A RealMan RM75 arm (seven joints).
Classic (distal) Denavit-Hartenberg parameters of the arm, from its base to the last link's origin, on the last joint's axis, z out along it. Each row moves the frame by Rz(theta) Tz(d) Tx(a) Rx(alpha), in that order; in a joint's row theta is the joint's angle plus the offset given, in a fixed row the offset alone. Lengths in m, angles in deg.
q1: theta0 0, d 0.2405, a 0, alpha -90
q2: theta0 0, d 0, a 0, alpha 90
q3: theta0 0, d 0.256, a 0, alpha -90
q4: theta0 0, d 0, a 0, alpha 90
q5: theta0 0, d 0.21, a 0, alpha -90
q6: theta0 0, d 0, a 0, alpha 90
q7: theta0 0, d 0.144, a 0, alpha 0
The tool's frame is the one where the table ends.
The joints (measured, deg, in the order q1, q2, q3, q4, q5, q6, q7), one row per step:
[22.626 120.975 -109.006 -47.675 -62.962 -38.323 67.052]
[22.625 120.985 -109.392 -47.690 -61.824 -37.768 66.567]
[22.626 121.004 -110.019 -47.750 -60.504 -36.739 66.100]
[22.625 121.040 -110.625 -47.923 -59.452 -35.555 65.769]
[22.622 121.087 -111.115 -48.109 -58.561 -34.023 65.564]
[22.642 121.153 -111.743 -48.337 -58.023 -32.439 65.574]
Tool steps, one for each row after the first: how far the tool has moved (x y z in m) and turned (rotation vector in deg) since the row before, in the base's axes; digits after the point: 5 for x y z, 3 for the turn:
[-0.00072 0.00058 -0.00016 0.400 0.323 -0.324]
[-0.00055 0.00077 -0.00064 0.547 0.183 -0.553]
[-0.00063 0.00094 -0.00067 0.594 0.018 -0.539]
[0.00015 0.00175 -0.00031 0.831 -0.183 -0.812]
[0.00003 0.00112 -0.00107 0.634 -0.398 -0.695]

